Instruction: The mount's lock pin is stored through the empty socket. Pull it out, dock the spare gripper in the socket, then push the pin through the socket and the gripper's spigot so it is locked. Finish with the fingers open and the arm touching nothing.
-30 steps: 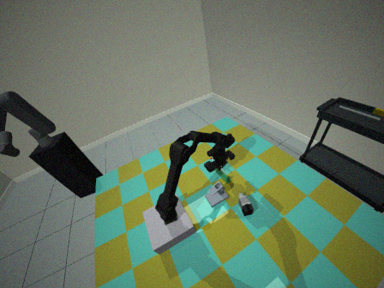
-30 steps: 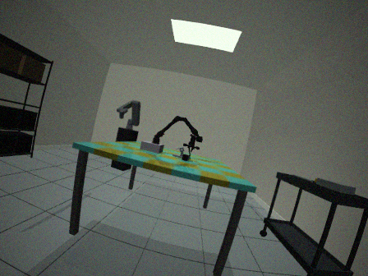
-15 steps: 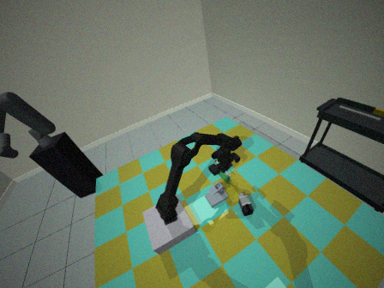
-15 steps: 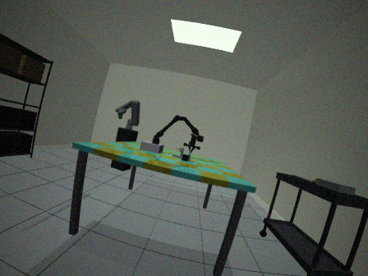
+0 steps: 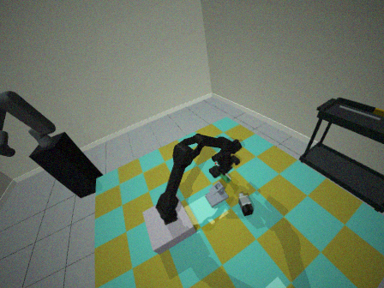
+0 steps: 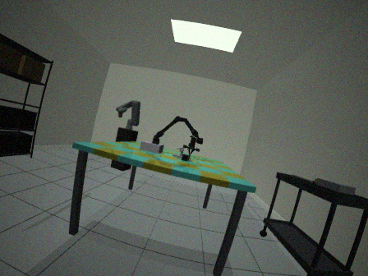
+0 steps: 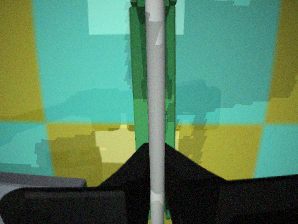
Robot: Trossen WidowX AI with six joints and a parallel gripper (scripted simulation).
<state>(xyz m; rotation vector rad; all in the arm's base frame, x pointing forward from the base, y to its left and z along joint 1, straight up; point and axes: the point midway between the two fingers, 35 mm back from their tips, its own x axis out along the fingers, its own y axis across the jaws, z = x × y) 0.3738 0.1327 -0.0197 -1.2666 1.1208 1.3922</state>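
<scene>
The green stand lies 20 mm to the left of my gripper tip and 10 mm below it. From my gripper tip the other things lie so: socket 100 mm behind, 100 mm to the right, 20 mm above; then spare gripper 210 mm to the right.
</scene>
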